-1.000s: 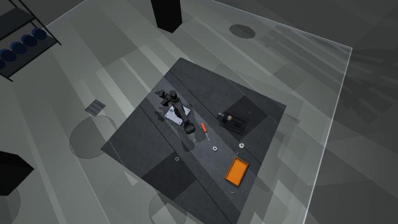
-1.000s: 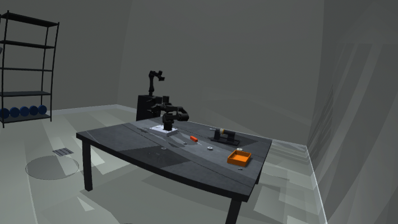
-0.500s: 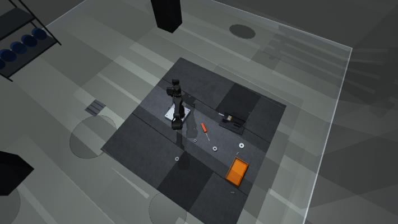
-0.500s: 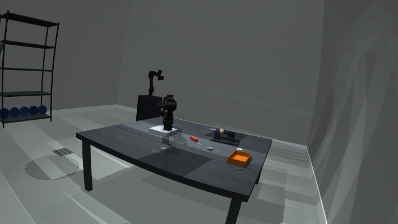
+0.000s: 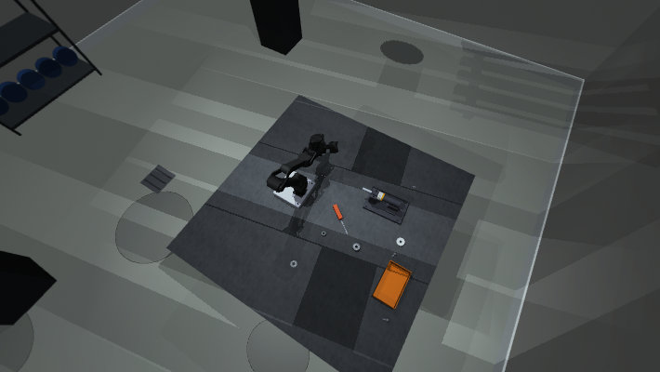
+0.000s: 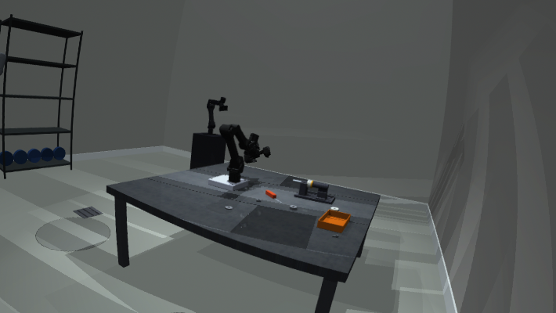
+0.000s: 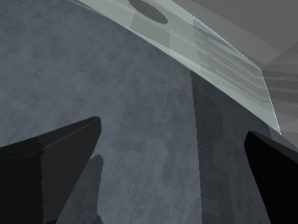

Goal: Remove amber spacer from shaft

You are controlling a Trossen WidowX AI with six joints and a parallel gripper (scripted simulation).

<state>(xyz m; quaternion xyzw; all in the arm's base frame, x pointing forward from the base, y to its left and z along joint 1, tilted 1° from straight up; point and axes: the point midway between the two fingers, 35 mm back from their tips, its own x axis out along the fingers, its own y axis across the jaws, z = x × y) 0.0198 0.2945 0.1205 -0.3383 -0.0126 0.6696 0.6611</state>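
Now: the steel shaft 360 mm ahead of my gripper tip, 140 mm to the right of it and 70 mm below it. The rest, counted from my gripper tip: screwdriver 260 mm ahead, 350 mm to the right, 140 mm below; then amber spacer 410 mm ahead, 140 mm to the right, 70 mm below; then cream spacer 390 mm ahead, 140 mm to the right, 70 mm below.
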